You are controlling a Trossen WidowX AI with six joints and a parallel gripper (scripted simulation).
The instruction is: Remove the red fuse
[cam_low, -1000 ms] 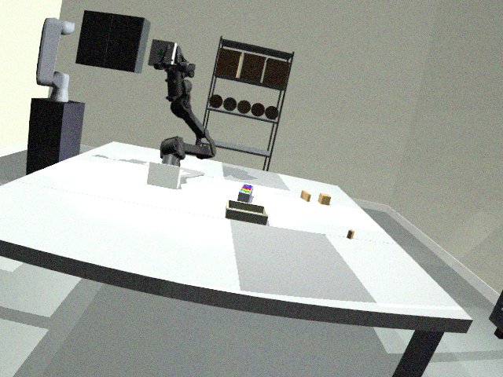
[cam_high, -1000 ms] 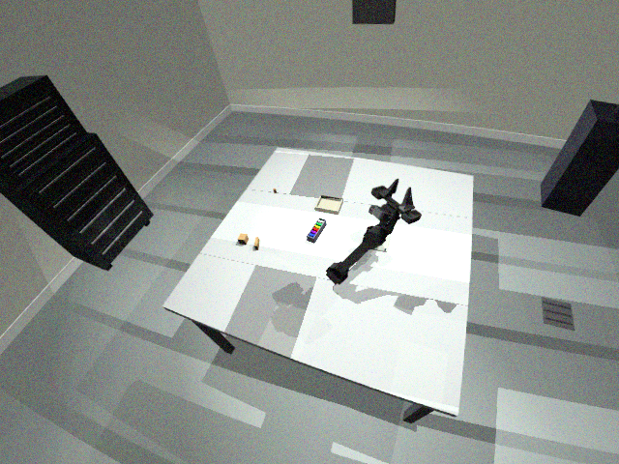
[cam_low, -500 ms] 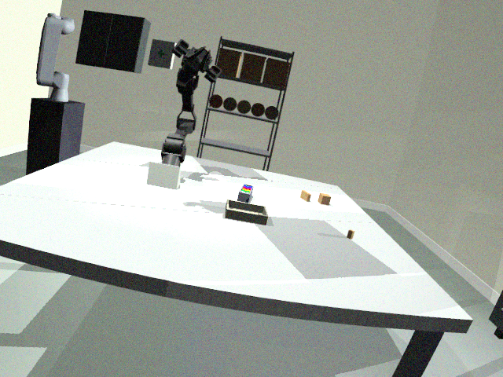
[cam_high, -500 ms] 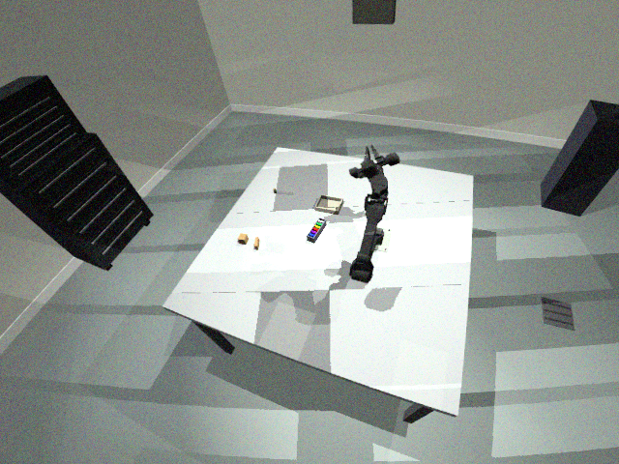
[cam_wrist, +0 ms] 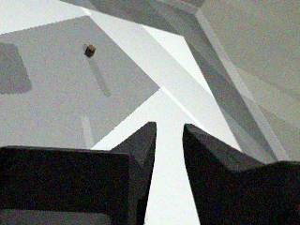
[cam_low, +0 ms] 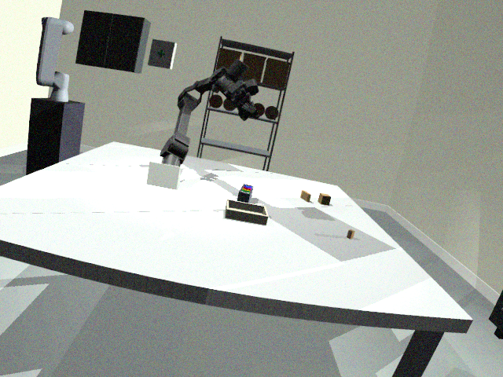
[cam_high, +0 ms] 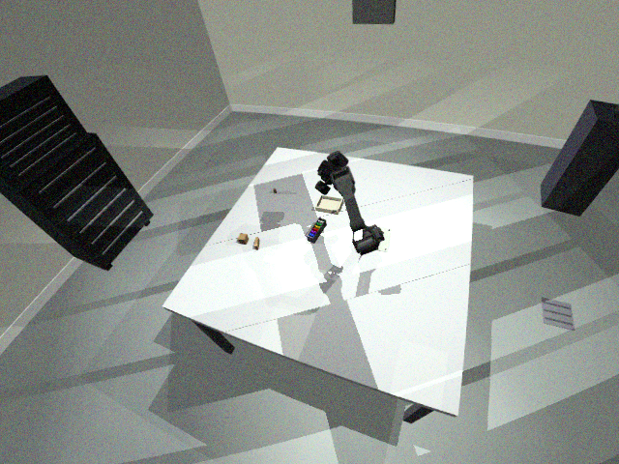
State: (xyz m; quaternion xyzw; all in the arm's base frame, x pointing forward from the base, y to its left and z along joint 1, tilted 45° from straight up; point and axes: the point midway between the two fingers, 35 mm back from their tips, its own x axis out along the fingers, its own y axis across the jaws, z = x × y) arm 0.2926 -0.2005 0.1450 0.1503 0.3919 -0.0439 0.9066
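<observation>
My gripper tip is 29 cm above the red fuse, 12 cm to the right of it and 1 cm short of it. From my gripper tip the other things lie so: tray 31 cm below, 9 cm to the right, 3 cm ahead.
</observation>
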